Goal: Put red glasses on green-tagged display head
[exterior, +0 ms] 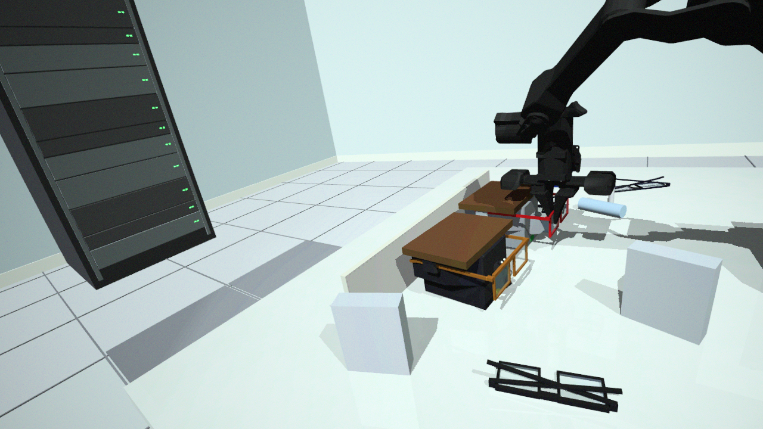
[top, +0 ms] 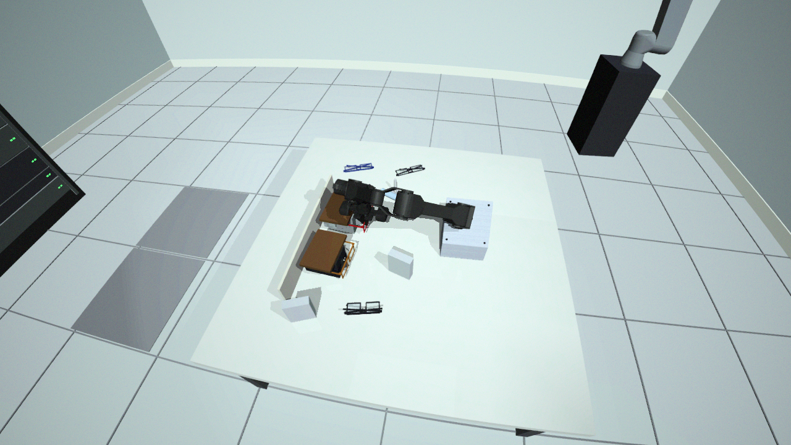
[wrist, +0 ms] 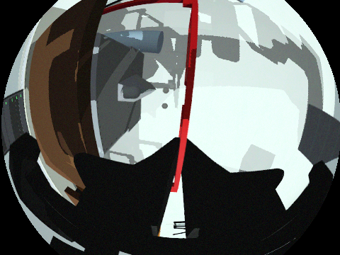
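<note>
Now: the light grey head 80 mm ahead of my gripper tip, 50 mm to the right of it and 10 mm below it. Also, from my gripper tip: black head (110 mm ahead, 160 mm to the left, 10 mm below); then grey post (110 mm behind, 260 mm to the right, 40 mm below); then low wall (220 mm ahead, 40 mm to the left, 10 mm below).
</note>
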